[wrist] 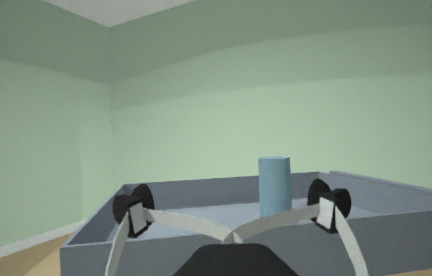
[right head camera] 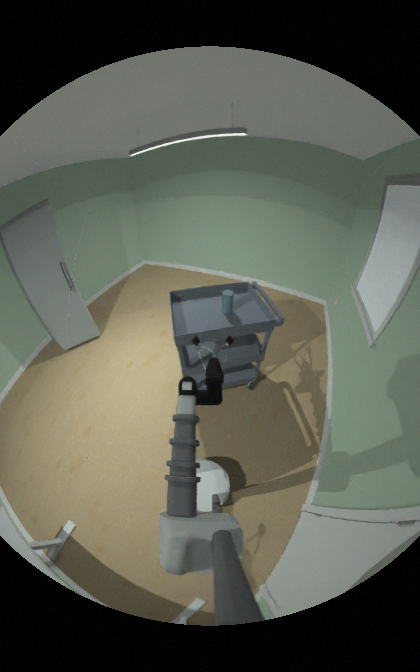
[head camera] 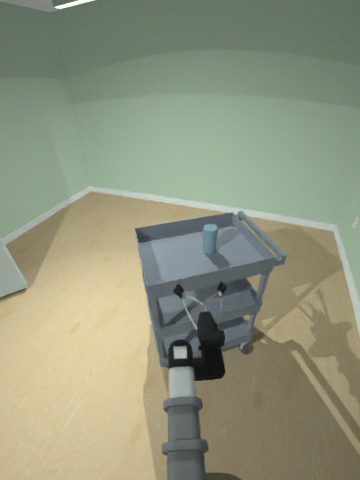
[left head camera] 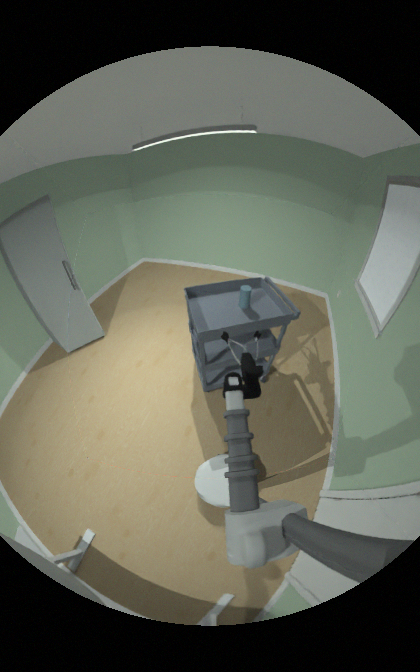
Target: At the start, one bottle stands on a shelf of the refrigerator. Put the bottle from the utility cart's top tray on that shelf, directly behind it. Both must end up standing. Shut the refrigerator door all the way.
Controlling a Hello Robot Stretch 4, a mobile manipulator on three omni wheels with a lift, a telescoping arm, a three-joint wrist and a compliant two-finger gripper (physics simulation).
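Where they show: gripper, fingertip midpoint: (wrist: pixel 229 198) (right head camera: pixel 212 336) (head camera: pixel 199 284) (left head camera: pixel 240 331); robot's base, origin of the base link: (right head camera: pixel 200 484) (left head camera: pixel 222 479).
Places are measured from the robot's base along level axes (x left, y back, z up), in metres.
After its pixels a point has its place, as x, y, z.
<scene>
A blue bottle (head camera: pixel 210 239) {-0.177, -1.016, 0.858} (left head camera: pixel 245 296) {-0.178, -1.016, 0.862} (right head camera: pixel 227 301) {-0.180, -1.016, 0.860} (wrist: pixel 274 185) {-0.174, -1.016, 0.852} stands upright on the top tray of the grey utility cart (head camera: pixel 215 273) {-0.170, -0.812, 0.821} (left head camera: pixel 260 322) {-0.239, -0.828, 0.812} (right head camera: pixel 230 331) {-0.187, -0.816, 0.796} (wrist: pixel 150 260) {0.021, -0.768, 0.809}, right of the tray's middle. My gripper (head camera: pixel 200 289) {-0.082, -0.674, 0.906} (left head camera: pixel 241 336) {-0.082, -0.674, 0.906} (right head camera: pixel 213 341) {-0.082, -0.674, 0.906} (wrist: pixel 229 198) {-0.082, -0.674, 0.906} is open and empty, in front of the cart's near side. In the wrist view the bottle shows between the fingertips, nearer the right one, and farther off. The tall grey refrigerator (left head camera: pixel 47 280) {1.653, -1.398, 0.999} (right head camera: pixel 45 280) {1.657, -1.395, 1.000} at the left appears with its door shut; its shelf and the bottle inside are hidden.
A white panel (left head camera: pixel 395 250) {-1.440, -1.054, 1.388} (right head camera: pixel 392 255) {-1.439, -1.053, 1.377} is on the right wall. A round white base (left head camera: pixel 212 480) {0.079, -0.009, 0.187} (right head camera: pixel 212 485) {-0.086, -0.003, 0.187} is under my arm. White legs of a piece of furniture (left head camera: pixel 82 550) (right head camera: pixel 62 540) show at the lower left. Green walls stand behind and right of the cart.
</scene>
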